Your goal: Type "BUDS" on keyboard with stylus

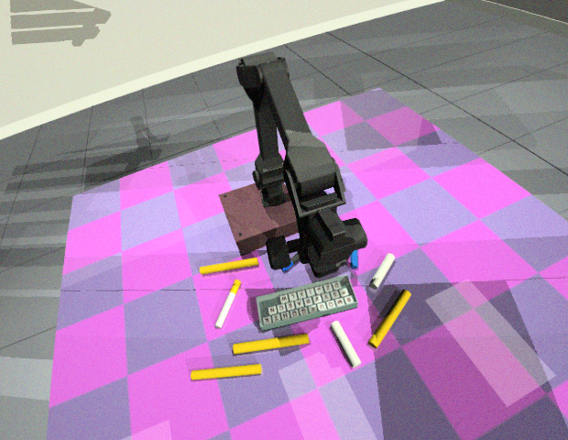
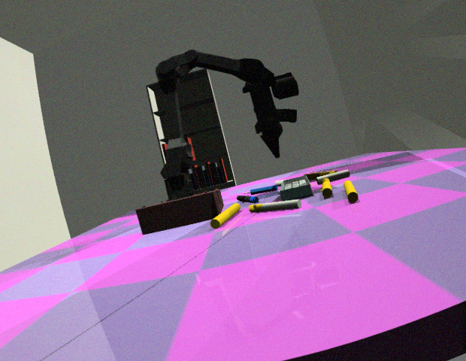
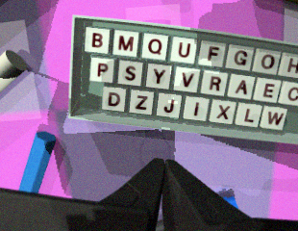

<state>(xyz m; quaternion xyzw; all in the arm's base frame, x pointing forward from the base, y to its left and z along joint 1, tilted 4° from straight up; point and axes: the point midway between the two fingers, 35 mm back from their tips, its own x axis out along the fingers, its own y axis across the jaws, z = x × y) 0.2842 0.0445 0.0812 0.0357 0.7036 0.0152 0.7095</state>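
Right now the blue stick is 120 mm to the left of my gripper tip, 100 mm behind it and 90 mm below it. From my gripper tip the other things lie so: blue-tipped stick: 100 mm behind, 90 mm below, 40 mm to the right.
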